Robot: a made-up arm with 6 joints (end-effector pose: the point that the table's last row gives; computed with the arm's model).
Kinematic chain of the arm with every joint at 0, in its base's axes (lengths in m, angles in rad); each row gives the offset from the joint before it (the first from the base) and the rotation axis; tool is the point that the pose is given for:
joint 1: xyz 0 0 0.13 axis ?
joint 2: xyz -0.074 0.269 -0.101 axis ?
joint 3: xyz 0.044 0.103 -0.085 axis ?
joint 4: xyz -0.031 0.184 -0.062 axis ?
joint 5: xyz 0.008 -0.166 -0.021 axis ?
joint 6: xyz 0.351 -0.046 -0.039 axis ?
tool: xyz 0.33 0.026 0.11
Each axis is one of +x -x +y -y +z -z.
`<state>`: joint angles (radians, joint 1 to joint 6).
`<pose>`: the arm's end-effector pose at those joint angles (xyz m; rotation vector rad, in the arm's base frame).
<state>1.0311 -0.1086 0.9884 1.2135 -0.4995 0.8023</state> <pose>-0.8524 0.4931 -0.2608 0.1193 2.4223 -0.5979</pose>
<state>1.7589 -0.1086 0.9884 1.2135 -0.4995 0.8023</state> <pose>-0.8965 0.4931 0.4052 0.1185 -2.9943 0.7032</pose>
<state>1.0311 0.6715 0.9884 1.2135 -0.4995 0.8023</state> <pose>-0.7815 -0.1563 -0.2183 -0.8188 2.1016 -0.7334</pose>
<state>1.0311 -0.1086 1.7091 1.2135 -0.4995 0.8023</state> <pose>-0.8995 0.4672 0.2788 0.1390 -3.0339 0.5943</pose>
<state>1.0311 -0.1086 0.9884 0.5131 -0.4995 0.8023</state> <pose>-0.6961 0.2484 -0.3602 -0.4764 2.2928 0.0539</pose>
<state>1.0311 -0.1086 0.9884 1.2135 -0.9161 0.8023</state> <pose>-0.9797 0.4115 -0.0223 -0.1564 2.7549 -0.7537</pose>
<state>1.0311 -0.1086 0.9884 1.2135 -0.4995 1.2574</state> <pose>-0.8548 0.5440 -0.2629 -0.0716 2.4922 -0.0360</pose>
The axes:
joint 1: +y
joint 2: -x
joint 3: +y
joint 4: +x
joint 5: +z
joint 6: -x

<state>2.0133 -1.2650 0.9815 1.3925 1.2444 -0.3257</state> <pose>-0.0260 0.4304 -0.3464 1.8525 -0.0832 -2.2838</pose>
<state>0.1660 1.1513 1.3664 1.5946 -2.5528 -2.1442</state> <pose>-0.6692 0.8665 -0.0283 1.2405 2.1371 1.7417</pose>
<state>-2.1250 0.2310 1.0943 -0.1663 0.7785 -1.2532</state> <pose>0.6289 0.6066 0.6847 0.6447 -0.4875 0.8317</pose>
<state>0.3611 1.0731 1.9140 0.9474 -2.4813 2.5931</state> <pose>-0.3529 0.8908 0.4104 -0.7055 -1.4916 0.3709</pose>
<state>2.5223 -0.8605 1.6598 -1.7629 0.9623 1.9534</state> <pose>0.2505 0.6059 0.6522 1.5252 -0.4841 1.1581</pose>
